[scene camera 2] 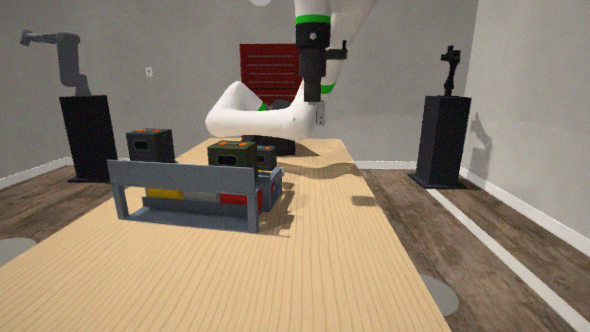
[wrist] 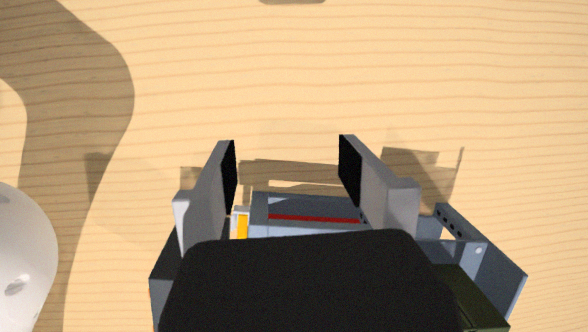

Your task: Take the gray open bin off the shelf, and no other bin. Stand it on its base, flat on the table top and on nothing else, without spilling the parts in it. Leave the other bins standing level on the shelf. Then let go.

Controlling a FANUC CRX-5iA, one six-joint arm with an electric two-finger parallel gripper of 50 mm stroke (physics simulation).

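Places are measured from the arm's base along level axes (x back, y right, z up), in metres.
Pixels of known places: gripper, between the fingertips: (scene camera 2: 320,124) (wrist: 287,158).
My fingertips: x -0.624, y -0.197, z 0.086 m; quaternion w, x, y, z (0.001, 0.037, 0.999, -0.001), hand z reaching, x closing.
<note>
Behind a point stands the place of what it marks.
The gray bin (scene camera 2: 201,195) @[x -0.718, y 0.132, z -0.093 m] is on the shelf (scene camera 2: 181,174) @[x -0.807, y 0.145, z -0.003 m] (wrist: 307,204) @[x -0.646, y -0.063, z -0.124 m], between the yellow bin (scene camera 2: 165,193) @[x -0.695, y 0.240, z -0.095 m] and the red bin (scene camera 2: 241,199) @[x -0.744, y 0.020, z -0.094 m]. Its back shows below the shelf's top panel. Its inside and parts are hidden, and it does not show in the wrist view. A thin strip of the red bin (wrist: 313,218) @[x -0.652, y -0.040, z -0.127 m] shows through the shelf's end. My gripper (scene camera 2: 320,114) @[x -0.624, y -0.197, z 0.086 m] (wrist: 287,158) @[x -0.624, y -0.197, z 0.086 m] is open and empty. It points down, high above the table, to the right of the shelf in the scene view. Its fingers stand apart from the shelf and bins.
An olive case (scene camera 2: 232,156) @[x -0.797, y 0.026, z 0.037 m] (wrist: 470,295) @[x -0.786, y -0.012, z 0.015 m] stands by the shelf. A dark case (scene camera 2: 151,145) @[x -0.743, y 0.236, z 0.053 m] stands at the left, and a smaller dark case (scene camera 2: 267,158) @[x -0.543, y -0.037, z -0.037 m] behind the shelf. A yellow bar (wrist: 242,226) @[x -0.570, y -0.071, z -0.075 m] runs along the shelf. My arm's white link (scene camera 2: 260,123) @[x -0.345, y 0.000, z 0.048 m] hangs low behind the cases.
</note>
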